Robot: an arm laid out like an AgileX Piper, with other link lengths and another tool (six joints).
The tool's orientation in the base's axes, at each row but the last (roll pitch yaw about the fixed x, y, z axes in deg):
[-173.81, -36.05, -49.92]
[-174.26, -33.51, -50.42]
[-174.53, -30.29, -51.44]
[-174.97, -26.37, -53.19]
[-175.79, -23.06, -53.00]
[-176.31, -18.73, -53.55]
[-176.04, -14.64, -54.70]
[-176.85, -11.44, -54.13]
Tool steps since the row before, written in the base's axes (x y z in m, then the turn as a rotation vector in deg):
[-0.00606, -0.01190, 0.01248, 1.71, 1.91, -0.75]
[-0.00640, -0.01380, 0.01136, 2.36, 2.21, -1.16]
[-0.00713, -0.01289, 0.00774, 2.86, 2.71, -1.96]
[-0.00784, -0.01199, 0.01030, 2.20, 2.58, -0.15]
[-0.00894, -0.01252, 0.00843, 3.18, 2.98, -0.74]
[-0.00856, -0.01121, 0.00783, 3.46, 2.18, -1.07]
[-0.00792, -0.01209, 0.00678, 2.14, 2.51, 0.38]
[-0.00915, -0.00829, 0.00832, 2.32, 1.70, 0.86]
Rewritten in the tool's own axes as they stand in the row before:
[0.01155, 0.01147, -0.00831, -0.73, -2.48, 0.67]
[0.01174, 0.01307, -0.00719, -0.81, -3.13, 1.18]
[0.00877, 0.01318, -0.00512, -1.28, -3.76, 1.89]
[0.00897, 0.01279, -0.00820, -0.74, -3.31, 0.09]
[0.00755, 0.01420, -0.00701, -0.72, -4.28, 0.82]
[0.00624, 0.01312, -0.00701, -0.06, -4.00, 1.37]
[0.00683, 0.01306, -0.00614, -0.69, -3.23, -0.35]
[0.00298, 0.01182, -0.00855, 0.15, -2.92, -0.69]

